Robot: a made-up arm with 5 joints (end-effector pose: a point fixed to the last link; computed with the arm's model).
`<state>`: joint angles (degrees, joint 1 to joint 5).
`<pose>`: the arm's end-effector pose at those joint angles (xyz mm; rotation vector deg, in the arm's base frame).
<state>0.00 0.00 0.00 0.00 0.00</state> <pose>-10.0 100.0 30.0 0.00 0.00 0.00</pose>
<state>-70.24 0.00 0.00 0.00 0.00</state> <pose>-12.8 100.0 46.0 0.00 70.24 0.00</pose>
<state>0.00 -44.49 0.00 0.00 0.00</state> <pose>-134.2 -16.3 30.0 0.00 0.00 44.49</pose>
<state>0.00 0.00 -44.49 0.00 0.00</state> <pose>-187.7 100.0 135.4 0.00 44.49 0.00</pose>
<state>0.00 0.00 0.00 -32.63 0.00</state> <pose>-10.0 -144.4 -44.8 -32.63 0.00 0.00</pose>
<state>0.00 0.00 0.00 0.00 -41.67</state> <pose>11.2 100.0 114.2 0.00 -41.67 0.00</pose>
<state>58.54 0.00 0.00 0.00 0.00</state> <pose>3.3 100.0 26.3 0.00 -58.54 0.00</pose>
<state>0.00 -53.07 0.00 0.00 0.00</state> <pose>-145.9 -47.8 30.0 0.00 0.00 53.07</pose>
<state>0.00 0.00 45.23 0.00 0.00</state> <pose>193.5 100.0 81.5 0.00 -45.23 0.00</pose>
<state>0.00 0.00 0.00 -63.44 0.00</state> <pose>-10.0 -378.1 16.5 -63.44 0.00 0.00</pose>
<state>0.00 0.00 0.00 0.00 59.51</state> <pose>-119.6 100.0 -21.7 0.00 59.51 0.00</pose>
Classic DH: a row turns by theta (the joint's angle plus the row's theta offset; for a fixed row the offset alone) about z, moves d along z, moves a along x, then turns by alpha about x. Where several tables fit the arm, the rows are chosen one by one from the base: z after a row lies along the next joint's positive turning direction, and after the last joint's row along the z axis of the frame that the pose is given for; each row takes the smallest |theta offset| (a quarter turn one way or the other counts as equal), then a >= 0, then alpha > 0; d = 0 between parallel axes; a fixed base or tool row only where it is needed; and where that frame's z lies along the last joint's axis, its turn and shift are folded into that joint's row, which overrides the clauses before.
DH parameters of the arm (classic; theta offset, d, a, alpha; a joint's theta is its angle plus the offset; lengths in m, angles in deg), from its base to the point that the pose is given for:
base (fixed): 0 0.04 0 90
joint 1: 0 0.11 0.07 90
joint 2: 0 -0.26 -0.04 -90
joint 3: 90 0.04 0.11 90
joint 4: 0 -0.14 -0.31 90
joint 5: 90 0.25 0.1 90
tool (fixed): 0 -0.07 0 0

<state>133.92 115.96 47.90 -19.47 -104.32</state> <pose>-185.4 -178.1 114.0 31.24 50.35 135.71</pose>
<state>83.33 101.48 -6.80 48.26 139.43</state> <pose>-313.6 101.1 567.0 73.86 1.79 71.30</pose>
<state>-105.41 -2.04 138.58 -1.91 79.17</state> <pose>260.4 96.9 -422.4 0.98 46.02 -1.35</pose>
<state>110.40 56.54 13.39 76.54 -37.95</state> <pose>-589.2 165.5 102.3 -95.33 130.06 -7.84</pose>
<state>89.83 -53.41 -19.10 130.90 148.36</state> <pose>-815.6 -195.1 17.8 -68.70 101.57 106.78</pose>
